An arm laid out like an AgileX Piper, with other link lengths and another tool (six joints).
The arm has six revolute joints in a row. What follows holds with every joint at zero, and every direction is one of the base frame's.
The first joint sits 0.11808 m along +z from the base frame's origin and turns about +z.
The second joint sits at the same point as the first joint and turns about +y.
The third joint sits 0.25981 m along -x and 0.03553 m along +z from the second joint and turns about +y.
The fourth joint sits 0.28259 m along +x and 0.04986 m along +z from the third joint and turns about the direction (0.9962, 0, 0.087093).
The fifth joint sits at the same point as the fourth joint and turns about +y.
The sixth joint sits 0.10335 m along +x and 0.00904 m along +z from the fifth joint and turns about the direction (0.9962, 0, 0.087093).
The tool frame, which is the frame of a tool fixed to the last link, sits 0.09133 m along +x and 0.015 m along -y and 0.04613 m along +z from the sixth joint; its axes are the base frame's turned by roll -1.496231, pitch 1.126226 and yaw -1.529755 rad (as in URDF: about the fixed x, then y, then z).
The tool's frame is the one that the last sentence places.
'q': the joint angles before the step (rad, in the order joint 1, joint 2, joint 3, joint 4, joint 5, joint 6). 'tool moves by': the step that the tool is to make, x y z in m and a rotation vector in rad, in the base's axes. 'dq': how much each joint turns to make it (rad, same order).
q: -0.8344, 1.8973, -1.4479, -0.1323, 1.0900, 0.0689
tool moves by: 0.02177, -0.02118, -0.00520, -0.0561, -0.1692, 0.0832
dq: -0.0529, 0.0162, 0.0307, 0.1323, -0.2105, -0.1762
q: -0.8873, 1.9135, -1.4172, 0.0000, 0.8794, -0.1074
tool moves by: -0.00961, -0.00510, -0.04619, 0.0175, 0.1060, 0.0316
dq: -0.0009, 0.1003, 0.0012, -0.0810, -0.0209, 0.0043
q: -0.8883, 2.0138, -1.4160, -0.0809, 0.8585, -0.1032
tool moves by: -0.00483, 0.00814, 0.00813, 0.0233, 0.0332, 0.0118
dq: 0.0064, -0.0248, -0.0031, -0.0080, 0.0667, -0.0067
